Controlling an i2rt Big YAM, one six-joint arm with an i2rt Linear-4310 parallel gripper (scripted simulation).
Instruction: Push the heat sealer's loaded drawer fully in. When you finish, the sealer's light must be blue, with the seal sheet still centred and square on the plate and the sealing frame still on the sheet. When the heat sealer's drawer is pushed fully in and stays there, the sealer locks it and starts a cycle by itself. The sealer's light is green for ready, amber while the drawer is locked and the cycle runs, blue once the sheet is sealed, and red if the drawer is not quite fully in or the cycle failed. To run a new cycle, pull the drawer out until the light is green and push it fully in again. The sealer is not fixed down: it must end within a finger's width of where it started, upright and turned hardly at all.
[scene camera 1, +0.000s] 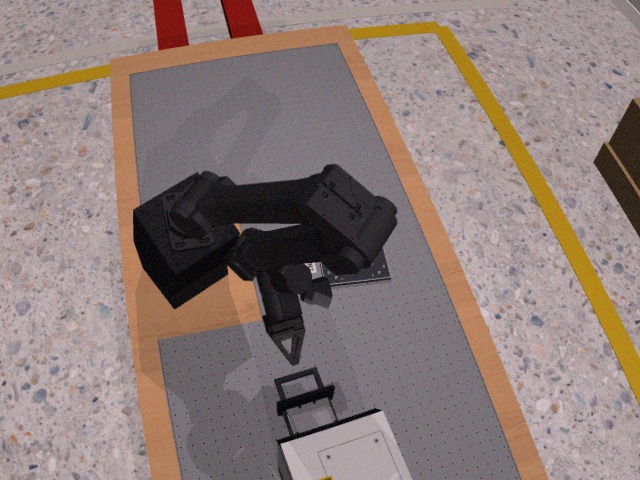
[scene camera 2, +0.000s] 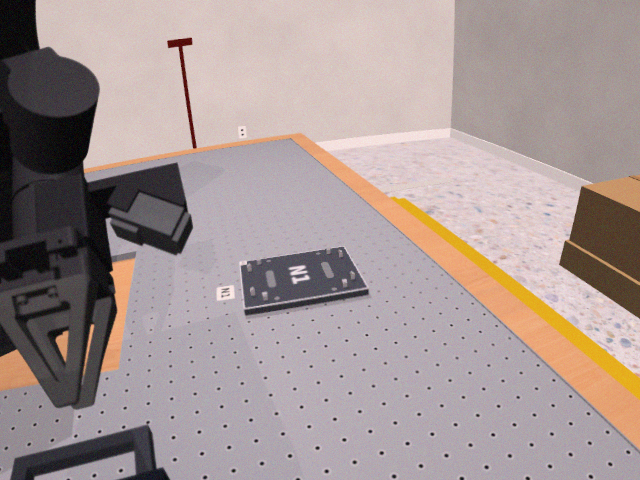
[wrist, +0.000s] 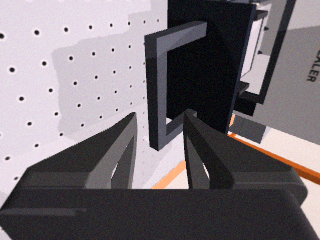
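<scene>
There's a black drawer (wrist: 195, 65) sitting 19 cm from the lens, and the gripper (wrist: 160, 120) is 13 cm from the lens.
</scene>
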